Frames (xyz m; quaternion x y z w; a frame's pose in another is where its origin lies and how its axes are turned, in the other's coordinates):
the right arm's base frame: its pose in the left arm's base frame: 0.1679 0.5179 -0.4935 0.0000 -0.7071 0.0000 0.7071
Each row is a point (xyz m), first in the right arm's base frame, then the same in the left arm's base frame.
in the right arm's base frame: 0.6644 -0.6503 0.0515
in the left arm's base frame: 0.1164 -0.1324 0.1709
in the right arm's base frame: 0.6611 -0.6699 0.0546
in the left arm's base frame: 0.1133 -0.1520 0.1676
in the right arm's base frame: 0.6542 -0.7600 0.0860
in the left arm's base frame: 0.0819 -0.2421 0.1607
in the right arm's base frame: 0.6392 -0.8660 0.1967
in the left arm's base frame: -0.0288 -0.3481 0.1457
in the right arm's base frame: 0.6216 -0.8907 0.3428
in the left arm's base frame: -0.1749 -0.3728 0.1281
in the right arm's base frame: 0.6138 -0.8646 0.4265
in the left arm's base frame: -0.2586 -0.3467 0.1203
